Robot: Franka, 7 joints.
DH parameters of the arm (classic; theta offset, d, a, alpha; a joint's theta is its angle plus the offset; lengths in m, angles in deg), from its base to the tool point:
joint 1: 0 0.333 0 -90
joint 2: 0 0 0 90
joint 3: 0 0.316 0.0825 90
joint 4: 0 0 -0.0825 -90
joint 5: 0 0.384 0 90
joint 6: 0 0 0.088 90
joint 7: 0 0.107 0 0
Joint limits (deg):
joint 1: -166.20..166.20
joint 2: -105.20..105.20
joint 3: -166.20..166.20
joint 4: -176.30..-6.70
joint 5: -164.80..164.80
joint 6: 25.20..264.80
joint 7: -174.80..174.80
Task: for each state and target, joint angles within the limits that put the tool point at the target. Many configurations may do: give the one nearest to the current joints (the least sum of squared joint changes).
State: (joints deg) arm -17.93 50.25 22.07 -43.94 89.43 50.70 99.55
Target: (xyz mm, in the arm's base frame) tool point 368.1 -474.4 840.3
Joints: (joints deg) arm -67.30 35.34 9.12 -28.82 99.73 73.09 99.55
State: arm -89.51 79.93 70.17 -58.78 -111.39 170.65 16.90
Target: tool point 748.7 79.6 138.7
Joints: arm -37.56 95.27 69.28 -68.76 -111.08 163.18 16.90
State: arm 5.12 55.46 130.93 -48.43 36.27 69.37 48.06
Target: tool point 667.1 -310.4 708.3
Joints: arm -33.31 77.21 138.63 -19.37 43.52 105.25 48.06
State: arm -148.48 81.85 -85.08 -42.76 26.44 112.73 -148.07
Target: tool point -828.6 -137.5 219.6
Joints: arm -150.23 93.91 -80.75 -30.88 27.71 130.12 -148.07
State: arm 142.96 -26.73 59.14 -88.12 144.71 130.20 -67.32
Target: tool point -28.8 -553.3 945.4
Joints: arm 140.79 -39.24 70.83 -58.69 146.23 125.25 -67.32
